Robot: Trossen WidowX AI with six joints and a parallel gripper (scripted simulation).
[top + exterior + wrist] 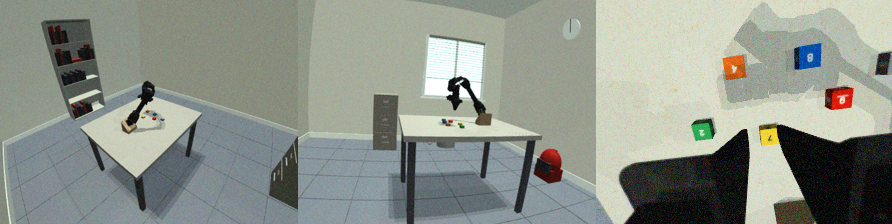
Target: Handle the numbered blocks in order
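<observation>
Now: the yellow block 12 cm below my gripper tip, 7 cm behind it and 2 cm to the right of it. Round my gripper tip: green block: 12 cm below, 9 cm to the left, 5 cm behind; blue block: 12 cm below, 9 cm to the right, 6 cm ahead; orange block: 12 cm below, 5 cm ahead, 3 cm to the left.
</observation>
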